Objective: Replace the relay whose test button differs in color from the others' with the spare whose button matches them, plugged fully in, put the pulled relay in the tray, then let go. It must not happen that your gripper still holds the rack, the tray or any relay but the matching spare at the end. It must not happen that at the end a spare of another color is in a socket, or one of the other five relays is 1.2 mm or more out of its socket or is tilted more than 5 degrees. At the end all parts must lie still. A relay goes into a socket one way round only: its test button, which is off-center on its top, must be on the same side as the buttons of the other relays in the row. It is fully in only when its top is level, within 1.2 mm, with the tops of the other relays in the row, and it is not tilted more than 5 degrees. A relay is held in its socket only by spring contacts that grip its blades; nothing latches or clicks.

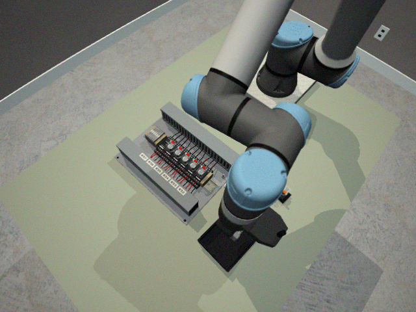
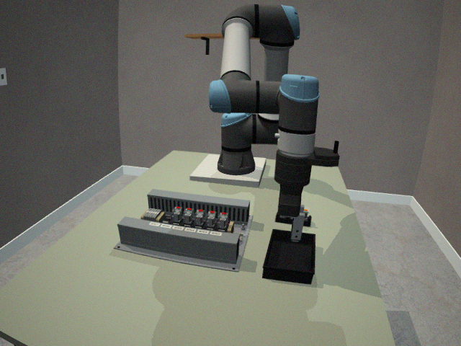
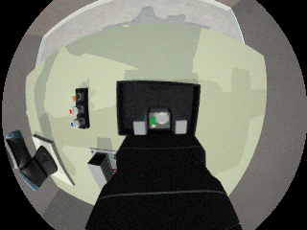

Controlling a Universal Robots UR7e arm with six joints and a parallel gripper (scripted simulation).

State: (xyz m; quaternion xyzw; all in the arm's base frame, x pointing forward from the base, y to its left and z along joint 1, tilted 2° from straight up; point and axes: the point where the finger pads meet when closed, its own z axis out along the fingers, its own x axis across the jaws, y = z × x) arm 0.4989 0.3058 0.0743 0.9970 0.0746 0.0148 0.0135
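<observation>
Now: the black tray 8 cm below my hand. Round my hand: green-button relay 1 cm below; then orange-button relay 20 cm behind, 7 cm below, 1 cm to the left; then blue-button relay 19 cm behind, 7 cm below, 6 cm to the right.
</observation>
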